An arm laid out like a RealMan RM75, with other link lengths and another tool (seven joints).
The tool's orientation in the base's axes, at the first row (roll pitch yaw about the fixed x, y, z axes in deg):
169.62 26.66 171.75
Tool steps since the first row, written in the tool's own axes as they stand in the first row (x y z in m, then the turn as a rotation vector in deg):
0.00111 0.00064 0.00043 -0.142 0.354 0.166
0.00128 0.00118 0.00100 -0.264 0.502 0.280
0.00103 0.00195 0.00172 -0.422 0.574 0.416
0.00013 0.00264 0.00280 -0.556 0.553 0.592
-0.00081 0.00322 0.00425 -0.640 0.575 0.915
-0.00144 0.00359 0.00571 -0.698 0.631 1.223
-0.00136 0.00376 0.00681 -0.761 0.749 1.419
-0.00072 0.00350 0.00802 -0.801 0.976 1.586
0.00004 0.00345 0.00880 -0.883 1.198 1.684
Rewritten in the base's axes. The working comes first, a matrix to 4 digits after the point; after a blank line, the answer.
The tool's axes in the first row as the columns of a matrix, in the base's axes (used below as rounded here):
-0.8844 0.0611 0.4626
0.1282 0.9851 0.1150
-0.4487 0.1610 -0.8791

-0.00074 0.00082 -0.00077 0.224 0.350 -0.025
-0.00060 0.00144 -0.00126 0.394 0.493 -0.047
0.00000 0.00225 -0.00166 0.601 0.559 -0.084
0.00134 0.00294 -0.00209 0.799 0.542 -0.182
0.00288 0.00356 -0.00285 1.024 0.590 -0.425
0.00413 0.00401 -0.00380 1.222 0.673 -0.660
0.00458 0.00431 -0.00477 1.375 0.803 -0.785
0.00456 0.00428 -0.00616 1.502 1.041 -0.878
0.00425 0.00442 -0.00720 1.633 1.261 -0.891

